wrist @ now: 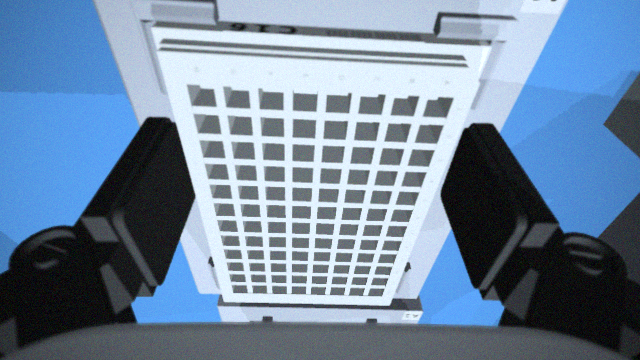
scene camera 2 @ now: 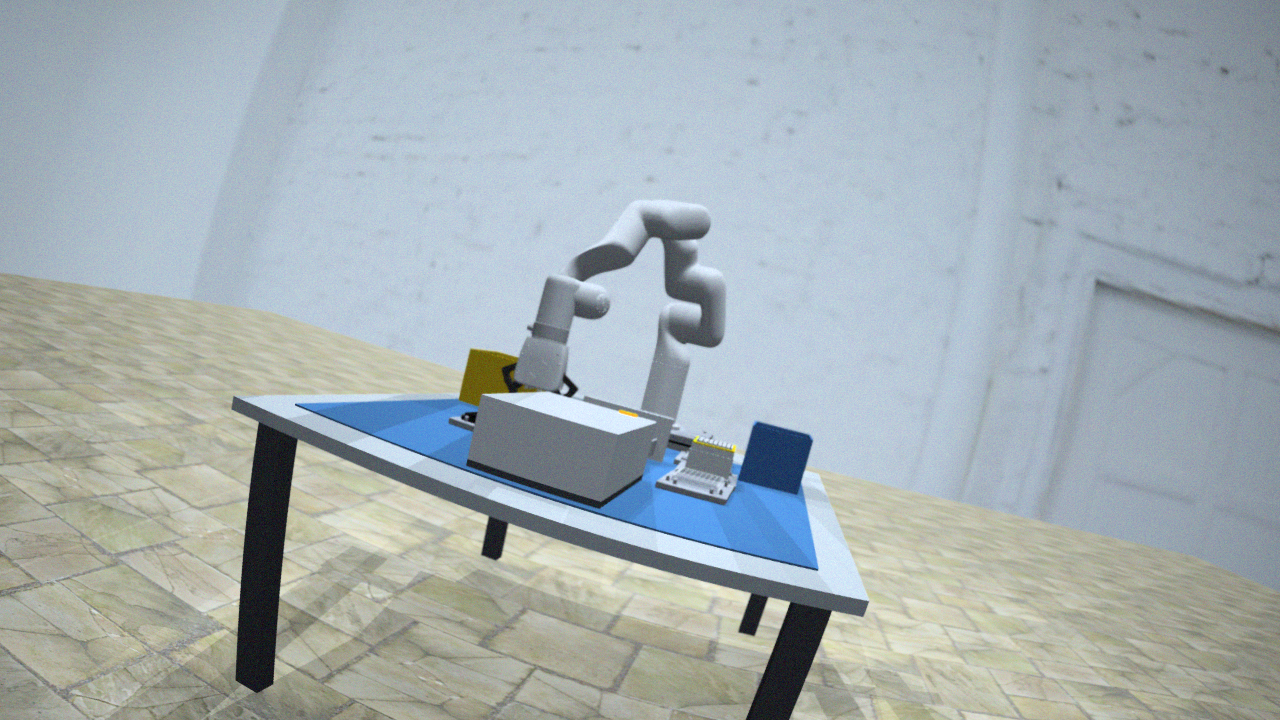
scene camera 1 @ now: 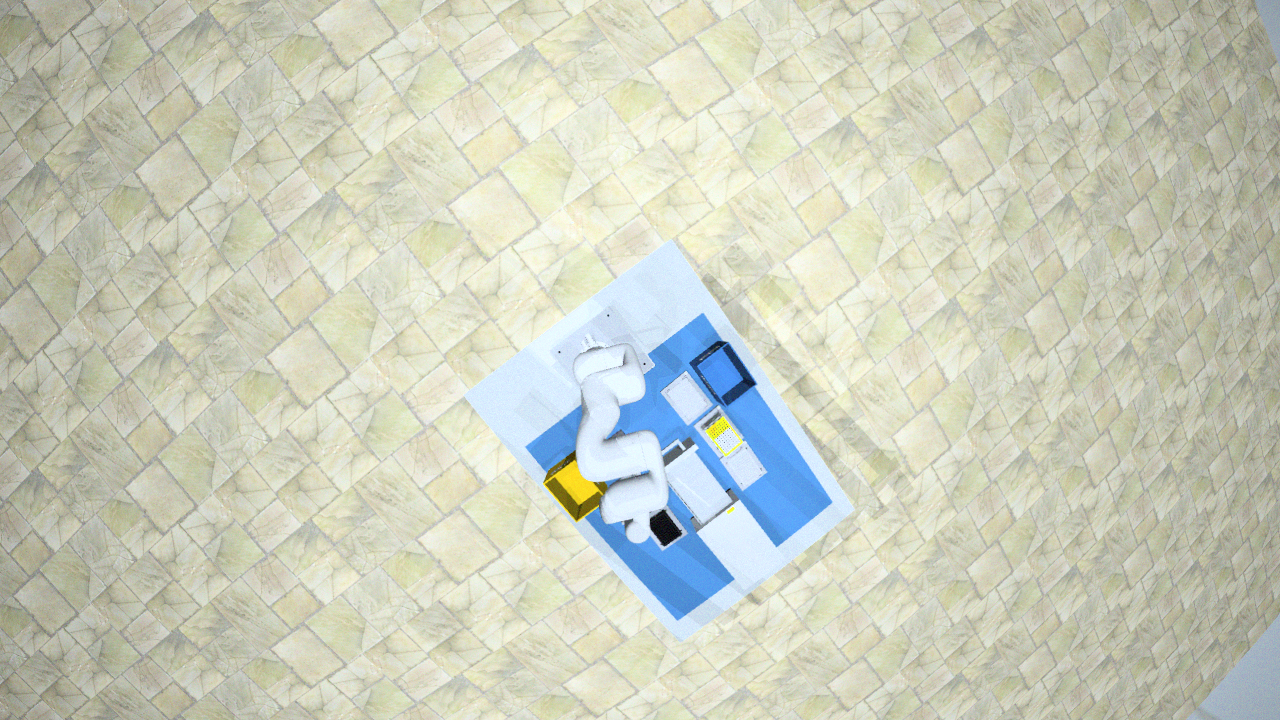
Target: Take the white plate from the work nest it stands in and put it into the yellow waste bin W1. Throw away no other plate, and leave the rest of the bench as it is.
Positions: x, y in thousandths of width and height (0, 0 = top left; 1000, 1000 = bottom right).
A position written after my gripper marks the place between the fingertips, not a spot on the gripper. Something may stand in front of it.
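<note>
I see a yellow-and-white rack (scene camera 2: 554, 634), and scene camera 1 shows it too (scene camera 1: 561, 595), while in the wrist view it is out of frame. A white plate (wrist: 493, 424) is here as well, though scene camera 2 does not show the white plate, which is hidden by a large grey-white device. I also see a black plate (scene camera 1: 518, 733) and my gripper (wrist: 501, 438).
</note>
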